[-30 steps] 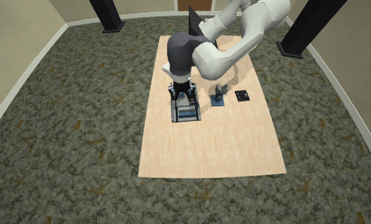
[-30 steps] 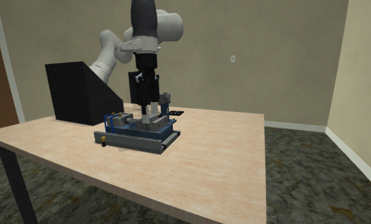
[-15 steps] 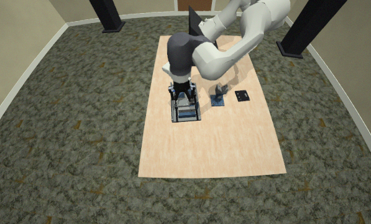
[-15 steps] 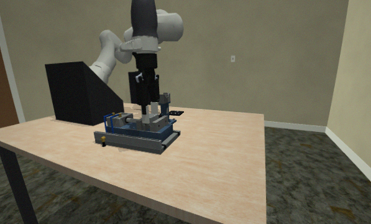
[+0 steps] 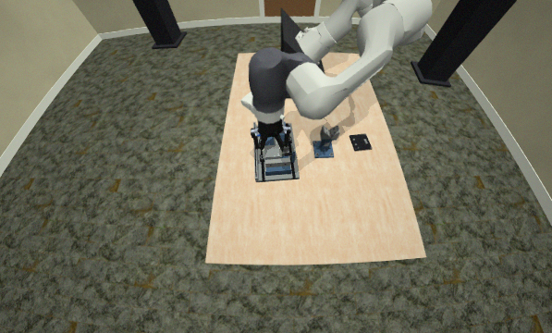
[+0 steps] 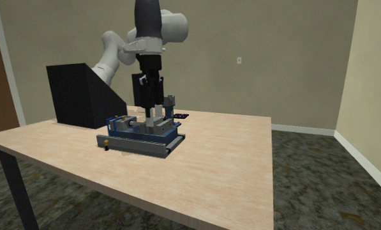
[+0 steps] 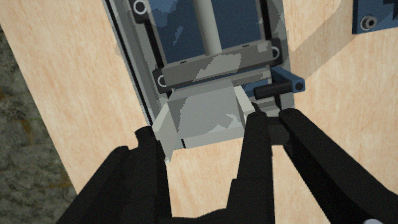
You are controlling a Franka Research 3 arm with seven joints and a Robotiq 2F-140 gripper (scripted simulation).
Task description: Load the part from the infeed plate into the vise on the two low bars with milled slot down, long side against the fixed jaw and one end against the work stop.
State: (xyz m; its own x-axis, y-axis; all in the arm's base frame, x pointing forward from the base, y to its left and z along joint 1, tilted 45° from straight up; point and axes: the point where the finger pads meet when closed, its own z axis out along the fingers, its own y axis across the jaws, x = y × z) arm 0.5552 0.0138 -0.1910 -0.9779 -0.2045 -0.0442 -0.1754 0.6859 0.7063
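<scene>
The grey part lies 30 mm below my hand. From my hand the other things lie so: work stop 70 mm to the left, 30 mm below, 10 mm behind; then moving jaw 50 mm below, 40 mm behind, 10 mm to the left; then fixed jaw 50 mm below, 30 mm ahead, 20 mm to the left.
</scene>
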